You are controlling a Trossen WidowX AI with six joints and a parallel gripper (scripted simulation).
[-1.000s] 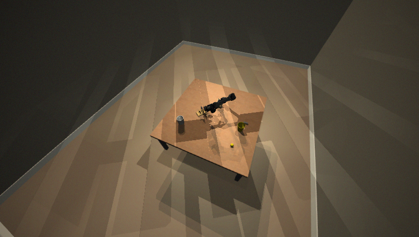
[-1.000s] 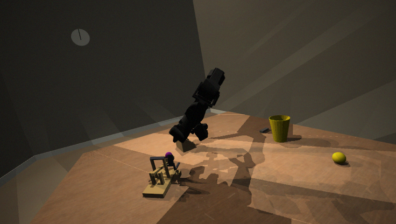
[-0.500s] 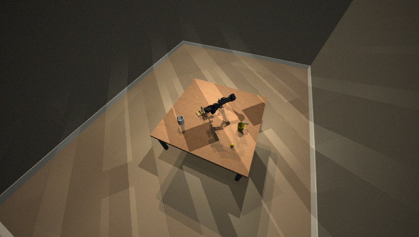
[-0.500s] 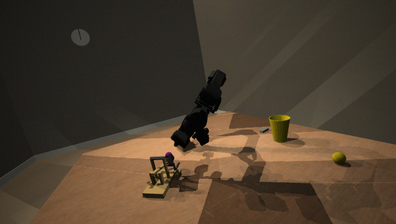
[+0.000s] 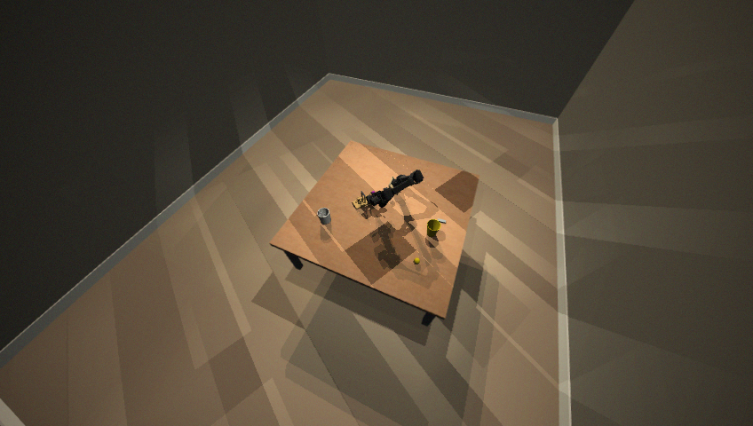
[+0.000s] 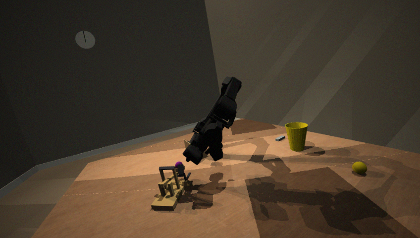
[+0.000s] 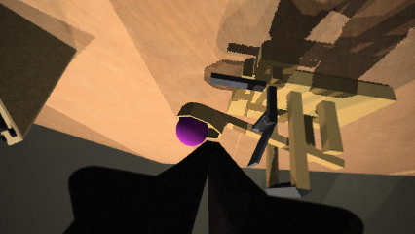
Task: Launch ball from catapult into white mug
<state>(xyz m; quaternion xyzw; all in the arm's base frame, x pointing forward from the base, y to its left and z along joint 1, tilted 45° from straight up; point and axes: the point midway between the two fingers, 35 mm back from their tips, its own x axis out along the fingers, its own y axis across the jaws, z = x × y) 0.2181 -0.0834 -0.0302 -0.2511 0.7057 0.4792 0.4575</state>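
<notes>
Right now the purple ball is 50 mm behind my gripper tip, 30 mm to the right of it and 30 mm below it. Also, from my gripper tip: yellow cup: 500 mm to the left, 120 mm ahead, 60 mm below; then wooden catapult: 50 mm to the right, 40 mm below, 10 mm ahead; then white mug: 300 mm ahead, 290 mm to the right, 60 mm below.
</notes>
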